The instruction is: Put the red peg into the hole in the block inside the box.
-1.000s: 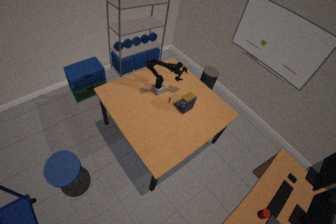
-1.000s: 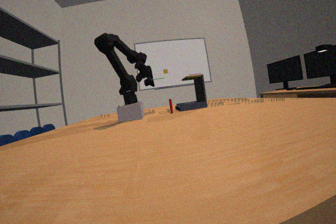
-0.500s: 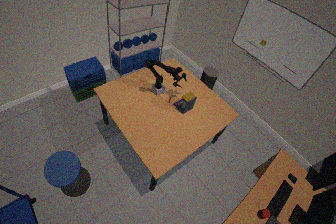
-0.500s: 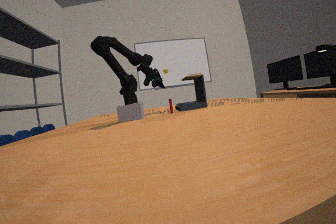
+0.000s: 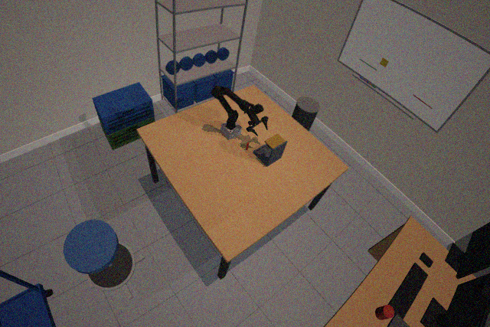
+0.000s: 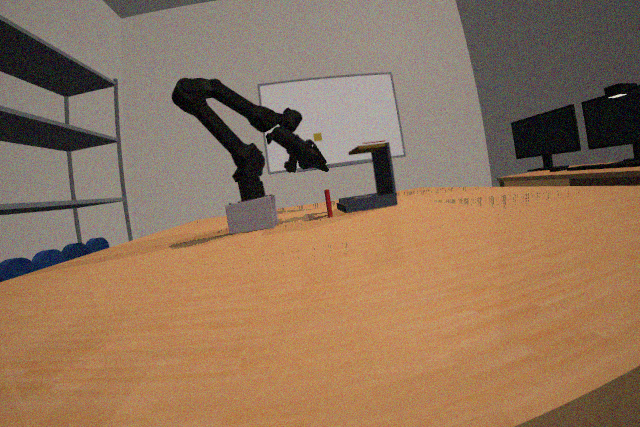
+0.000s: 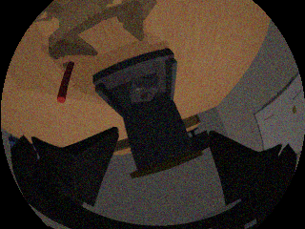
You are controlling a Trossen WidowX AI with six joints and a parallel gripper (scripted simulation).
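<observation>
The red peg lies 50 mm behind my gripper tip, 110 mm to the right of it and 110 mm below it. The rest, counted from my gripper tip: yellow roof (140 mm ahead, 40 mm to the right, 40 mm above); box back wall (190 mm ahead, 50 mm to the right, 50 mm below).
</observation>
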